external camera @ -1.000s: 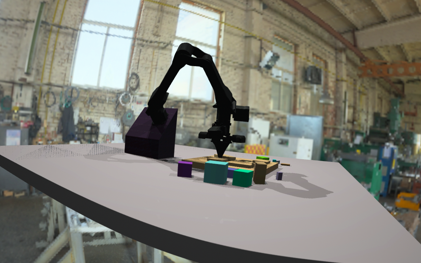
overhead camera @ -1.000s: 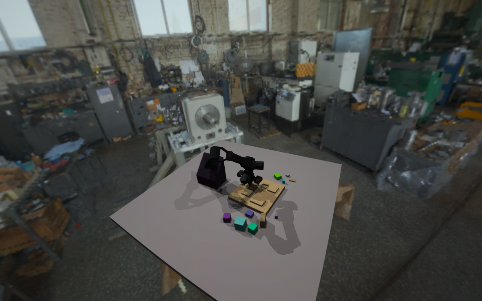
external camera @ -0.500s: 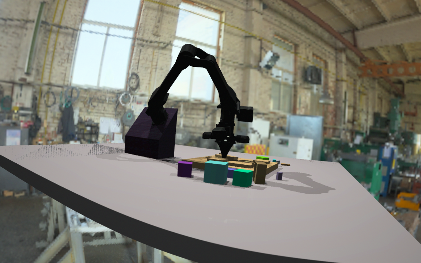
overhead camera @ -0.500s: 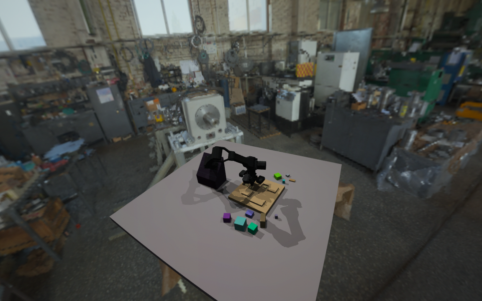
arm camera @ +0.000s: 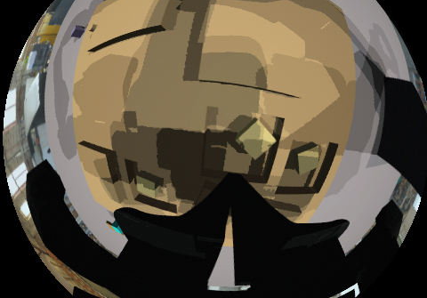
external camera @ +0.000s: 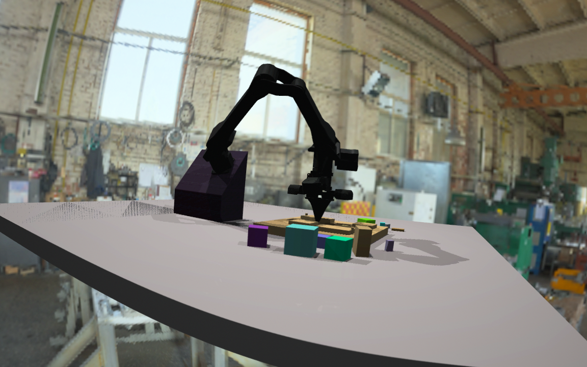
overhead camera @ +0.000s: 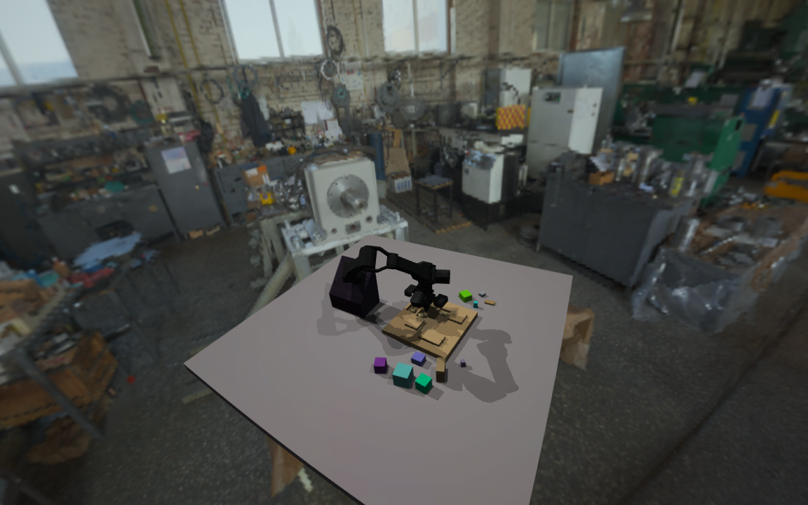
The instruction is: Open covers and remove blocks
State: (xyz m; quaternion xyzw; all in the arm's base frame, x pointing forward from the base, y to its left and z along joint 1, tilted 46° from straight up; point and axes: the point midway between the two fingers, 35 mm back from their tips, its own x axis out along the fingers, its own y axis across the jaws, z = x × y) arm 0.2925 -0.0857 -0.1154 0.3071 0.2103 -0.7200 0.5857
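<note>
My gripper tip is 5 cm to the left of the tan puzzle board and 5 cm short of it. The rest, counted from my gripper tip: lime block (17 cm to the left, 14 cm ahead, 1 cm below); small teal block (19 cm ahead, 12 cm to the left, 1 cm below); violet block (25 cm to the right, 6 cm ahead, 1 cm below).
</note>
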